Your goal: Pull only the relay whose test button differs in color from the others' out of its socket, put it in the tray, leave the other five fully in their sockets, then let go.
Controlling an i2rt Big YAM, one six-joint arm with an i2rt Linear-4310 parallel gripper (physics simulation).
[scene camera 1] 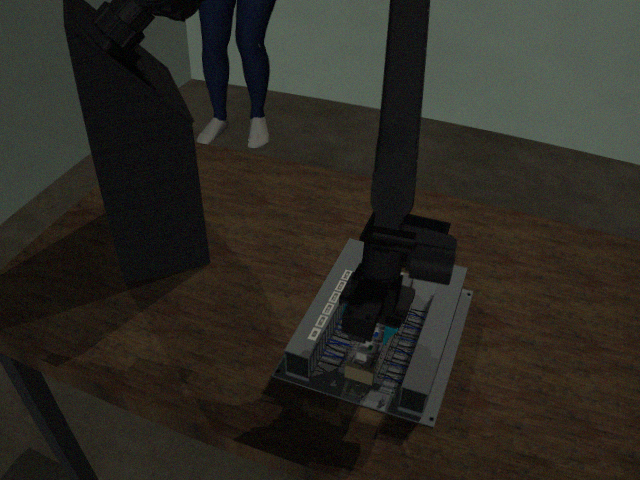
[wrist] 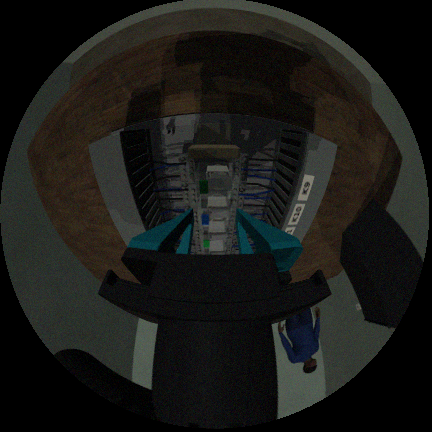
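Observation:
The relay with the blue test button sits in the socket row, with its pale body to the right of the button in the wrist view. Relays with green buttons stand on either side of it: one green button is farther up the row and another green button is nearer the gripper body. My gripper is partly open and empty. Its teal fingers straddle the row around the blue-button relay, with a gap on each side. The tips' exact height is unclear. The tray does not show in either view.
Grey slotted wire ducts run along both sides of the row, with blue and black wires between. A tan end block closes the row. The panel lies on a wooden table. A person stands beyond the table.

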